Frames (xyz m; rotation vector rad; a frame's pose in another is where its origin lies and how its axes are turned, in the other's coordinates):
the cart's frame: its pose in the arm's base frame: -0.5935 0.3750 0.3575 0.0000 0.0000 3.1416
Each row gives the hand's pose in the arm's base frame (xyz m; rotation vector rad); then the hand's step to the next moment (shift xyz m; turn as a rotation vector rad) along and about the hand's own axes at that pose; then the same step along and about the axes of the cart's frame.
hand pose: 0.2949 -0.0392 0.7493 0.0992 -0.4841 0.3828
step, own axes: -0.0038 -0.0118 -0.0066 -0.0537 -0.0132 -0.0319
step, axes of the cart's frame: -0.0043 0.0110 -0.0076 0.0249 0.0244 -0.0535
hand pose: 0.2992 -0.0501 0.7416 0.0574 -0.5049 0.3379
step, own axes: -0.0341 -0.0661 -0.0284 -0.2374 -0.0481 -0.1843
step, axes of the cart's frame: -0.0071 0.0688 -0.0394 0.0933 0.0922 -0.2746
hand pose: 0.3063 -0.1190 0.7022 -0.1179 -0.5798 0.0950
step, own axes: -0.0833 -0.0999 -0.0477 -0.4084 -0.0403 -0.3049
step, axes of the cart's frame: 0.0374 0.1130 -0.0708 0.1697 0.1156 -0.4682
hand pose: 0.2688 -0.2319 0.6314 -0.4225 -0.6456 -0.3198
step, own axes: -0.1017 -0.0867 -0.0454 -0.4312 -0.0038 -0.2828
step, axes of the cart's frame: 0.0894 0.0809 -0.0733 0.1832 0.0700 -0.4770
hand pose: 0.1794 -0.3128 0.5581 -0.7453 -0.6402 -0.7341
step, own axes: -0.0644 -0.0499 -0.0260 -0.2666 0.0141 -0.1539
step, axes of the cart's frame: 0.0696 0.0234 -0.0439 0.1058 0.0184 -0.2889
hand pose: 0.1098 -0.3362 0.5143 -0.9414 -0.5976 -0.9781
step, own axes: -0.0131 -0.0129 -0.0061 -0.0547 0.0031 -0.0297
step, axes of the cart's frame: 0.0173 0.0028 -0.0082 0.0216 0.0021 -0.0584
